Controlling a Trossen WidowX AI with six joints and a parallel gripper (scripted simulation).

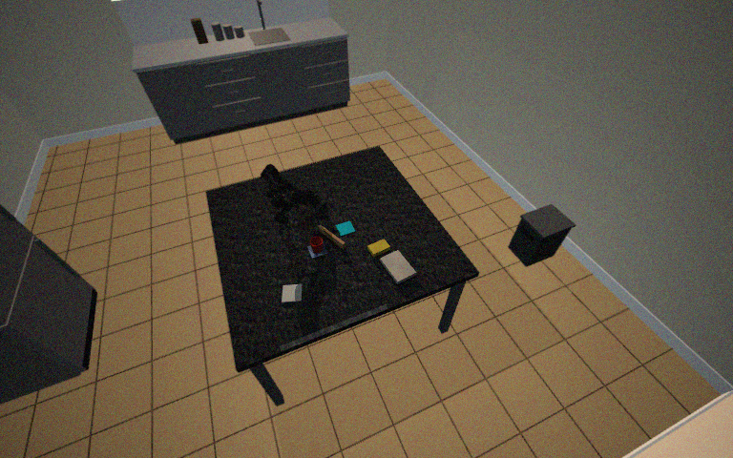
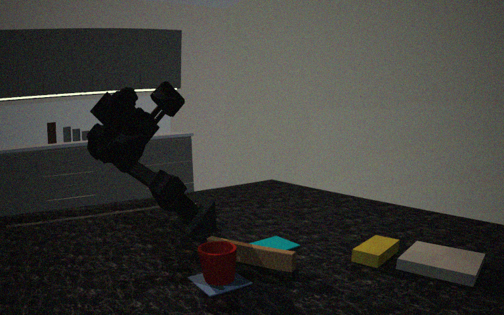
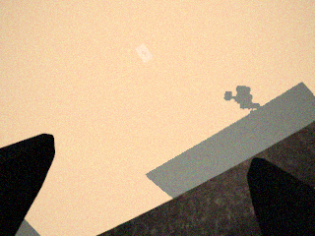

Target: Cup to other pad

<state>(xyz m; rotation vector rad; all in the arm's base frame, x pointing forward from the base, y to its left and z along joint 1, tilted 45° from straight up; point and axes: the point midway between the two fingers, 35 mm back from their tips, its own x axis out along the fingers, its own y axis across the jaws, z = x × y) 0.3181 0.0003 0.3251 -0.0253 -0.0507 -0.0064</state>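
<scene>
Right now the red cup is 10 mm ahead of my gripper tip, 90 mm to the left of it and 280 mm below it. From my gripper tip the other things lie so: blue pad: 10 mm ahead, 90 mm to the left, 330 mm below; green marble: 10 mm ahead, 100 mm to the left, 300 mm below; blue marble: 10 mm ahead, 80 mm to the left, 300 mm below.
</scene>
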